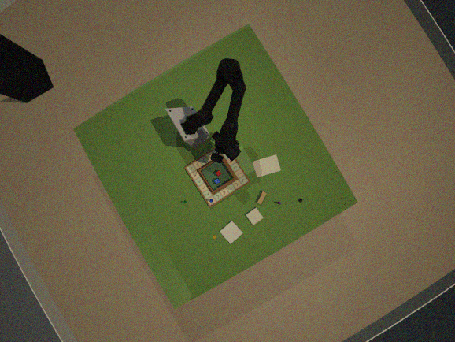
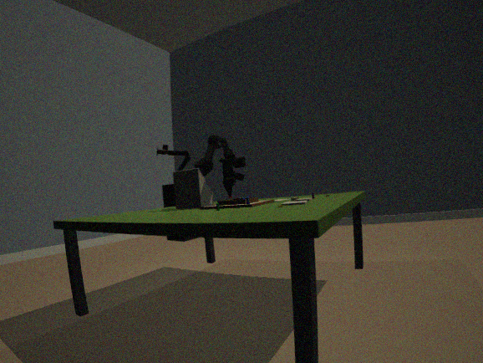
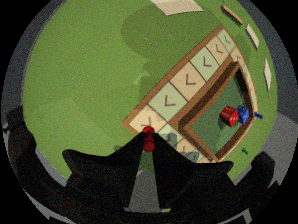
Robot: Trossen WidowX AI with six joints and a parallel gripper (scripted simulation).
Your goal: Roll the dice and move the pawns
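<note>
Now: the red pawn 1 cm above my gripper tip. Also, from my gripper tip: blue pawn 24 cm ahead, 20 cm to the right, 2 cm below; wooden block 36 cm ahead, 7 cm to the left, 4 cm below; green pawn 18 cm ahead, 35 cm to the right, 3 cm below.
</note>
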